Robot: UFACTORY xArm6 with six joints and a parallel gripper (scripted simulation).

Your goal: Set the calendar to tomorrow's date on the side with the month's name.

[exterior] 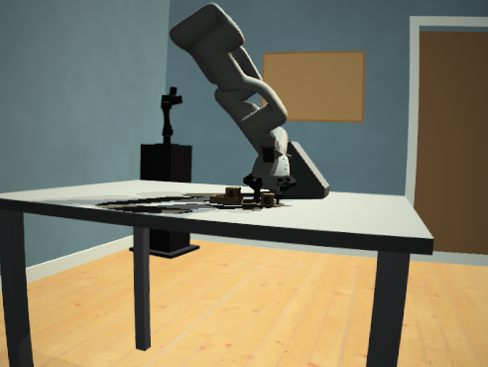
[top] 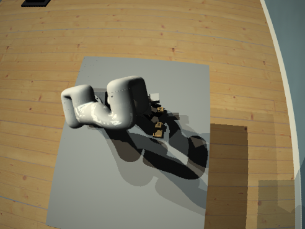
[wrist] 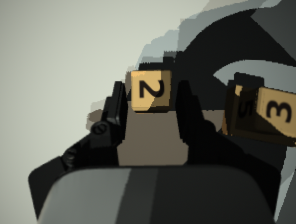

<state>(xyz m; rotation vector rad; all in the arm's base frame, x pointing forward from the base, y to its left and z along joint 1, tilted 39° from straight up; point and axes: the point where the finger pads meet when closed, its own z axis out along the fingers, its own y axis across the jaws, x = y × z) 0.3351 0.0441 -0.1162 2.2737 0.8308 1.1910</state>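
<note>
My gripper is now 1 cm short of the wooden number cube and 1 cm above it. Also, from my hand: wooden calendar tray 11 cm to the right, 3 cm ahead, 2 cm below.
</note>
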